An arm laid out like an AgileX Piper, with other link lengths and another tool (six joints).
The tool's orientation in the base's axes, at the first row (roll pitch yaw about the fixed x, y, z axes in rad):
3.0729, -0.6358, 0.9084
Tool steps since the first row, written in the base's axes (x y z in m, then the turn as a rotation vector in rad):
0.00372, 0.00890, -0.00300, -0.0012, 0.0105, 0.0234
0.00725, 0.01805, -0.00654, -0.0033, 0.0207, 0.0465
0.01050, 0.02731, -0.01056, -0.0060, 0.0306, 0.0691
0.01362, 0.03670, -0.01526, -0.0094, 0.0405, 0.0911
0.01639, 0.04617, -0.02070, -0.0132, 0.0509, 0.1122
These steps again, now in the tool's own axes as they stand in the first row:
0.00571, -0.00308, 0.00775, 0.0200, -0.0064, -0.0148
0.01116, -0.00649, 0.01595, 0.0391, -0.0133, -0.0299
0.01625, -0.01022, 0.02448, 0.0575, -0.0205, -0.0450
0.02096, -0.01417, 0.03354, 0.0751, -0.0283, -0.0599
0.02511, -0.01847, 0.04309, 0.0924, -0.0367, -0.0740

